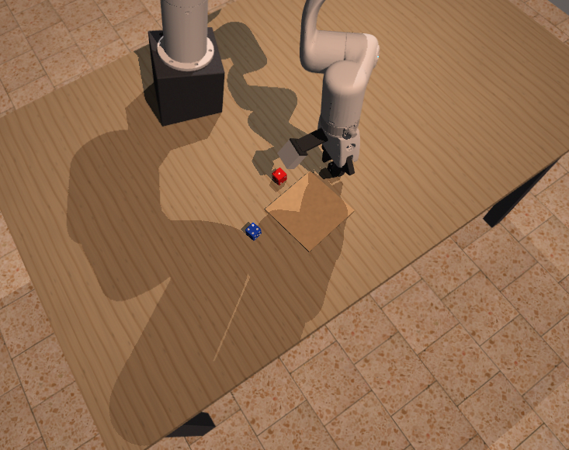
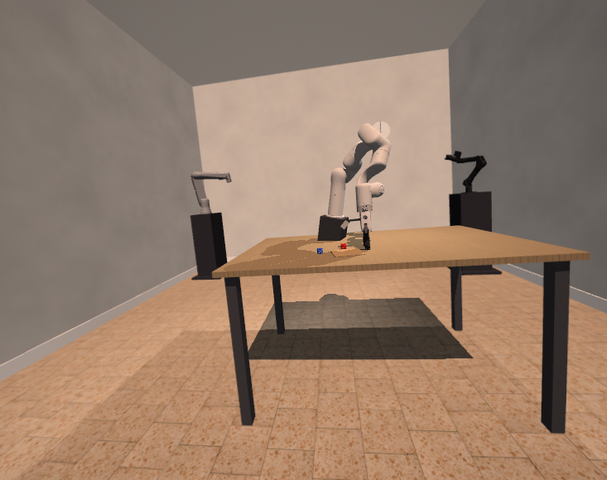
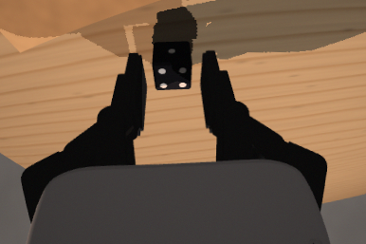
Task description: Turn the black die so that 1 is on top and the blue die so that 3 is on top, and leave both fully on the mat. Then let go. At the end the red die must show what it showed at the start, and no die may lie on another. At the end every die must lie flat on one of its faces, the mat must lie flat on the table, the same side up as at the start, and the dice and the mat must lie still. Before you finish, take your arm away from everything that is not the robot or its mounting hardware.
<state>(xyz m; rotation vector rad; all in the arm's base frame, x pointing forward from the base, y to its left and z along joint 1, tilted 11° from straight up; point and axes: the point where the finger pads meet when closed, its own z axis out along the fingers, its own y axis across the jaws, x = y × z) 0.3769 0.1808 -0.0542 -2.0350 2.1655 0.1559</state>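
The black die is 30 mm below my hand. Also, from my hand: tan mat 100 mm to the right, 60 mm ahead, 40 mm below; then red die 120 mm to the right, 50 mm behind, 30 mm below; then blue die 230 mm to the right, 40 mm ahead, 30 mm below.
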